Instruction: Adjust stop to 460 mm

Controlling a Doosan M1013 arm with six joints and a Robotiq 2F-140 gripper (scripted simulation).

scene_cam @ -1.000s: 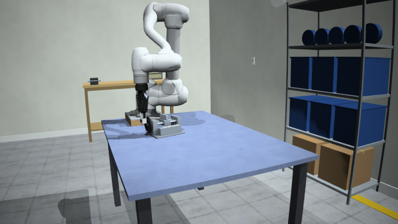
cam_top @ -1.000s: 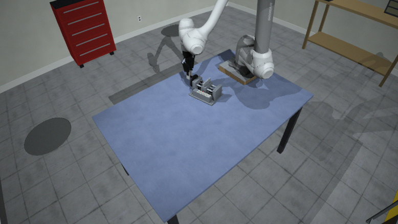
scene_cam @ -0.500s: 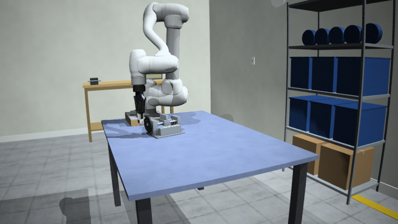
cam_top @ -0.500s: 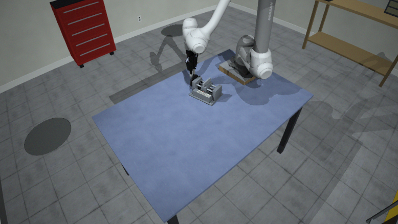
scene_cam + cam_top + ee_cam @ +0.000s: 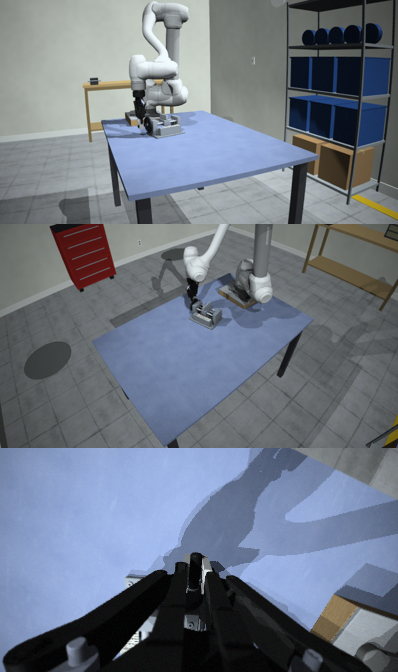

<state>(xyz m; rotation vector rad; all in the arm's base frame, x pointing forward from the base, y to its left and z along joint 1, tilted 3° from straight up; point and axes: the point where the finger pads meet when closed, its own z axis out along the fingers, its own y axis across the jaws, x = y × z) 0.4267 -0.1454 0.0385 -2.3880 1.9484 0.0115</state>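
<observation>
The black handwheel is 2 cm to the left of my hand and 1 cm below it. From my hand the other things lie so: grey stop block 1 cm ahead, 15 cm to the left, 1 cm above.
</observation>
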